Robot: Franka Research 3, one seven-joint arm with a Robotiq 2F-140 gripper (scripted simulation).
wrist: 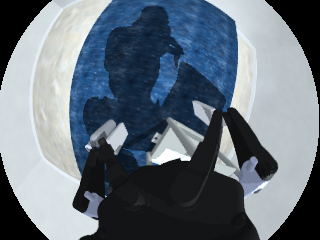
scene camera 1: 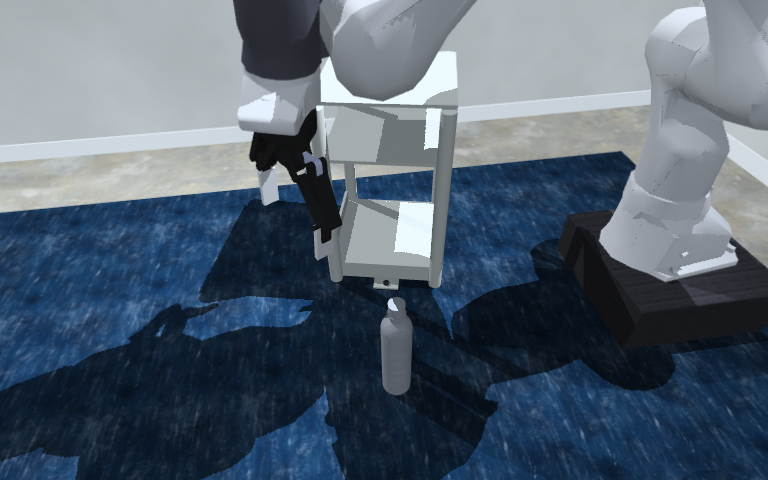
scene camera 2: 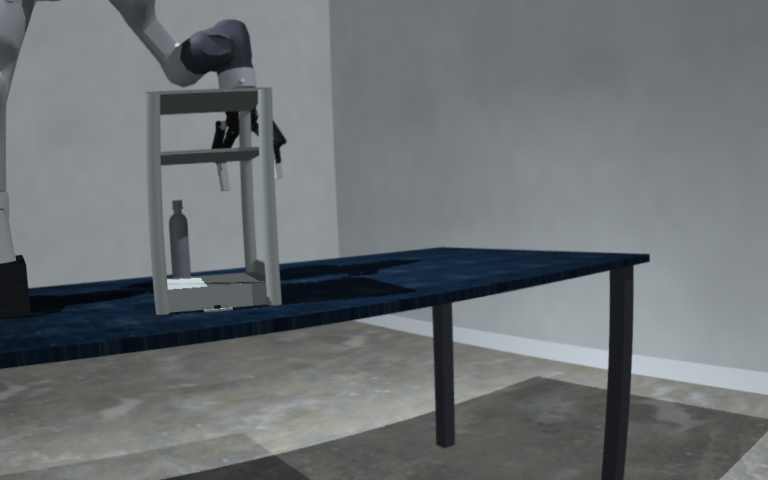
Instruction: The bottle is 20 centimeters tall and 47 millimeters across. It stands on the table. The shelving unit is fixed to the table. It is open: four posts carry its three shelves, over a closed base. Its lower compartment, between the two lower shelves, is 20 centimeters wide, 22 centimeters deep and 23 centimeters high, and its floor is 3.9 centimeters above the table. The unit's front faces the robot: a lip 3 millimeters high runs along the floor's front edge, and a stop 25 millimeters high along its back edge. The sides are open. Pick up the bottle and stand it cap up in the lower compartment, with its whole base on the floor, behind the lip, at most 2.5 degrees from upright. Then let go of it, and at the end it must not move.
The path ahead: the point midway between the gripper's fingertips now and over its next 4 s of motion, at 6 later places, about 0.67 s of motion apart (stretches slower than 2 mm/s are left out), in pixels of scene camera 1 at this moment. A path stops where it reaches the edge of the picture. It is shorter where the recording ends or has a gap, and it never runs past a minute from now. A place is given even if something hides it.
My gripper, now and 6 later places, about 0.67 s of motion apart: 295,226; 263,107; 306,130; 377,166; 400,185; 404,178; 372,165
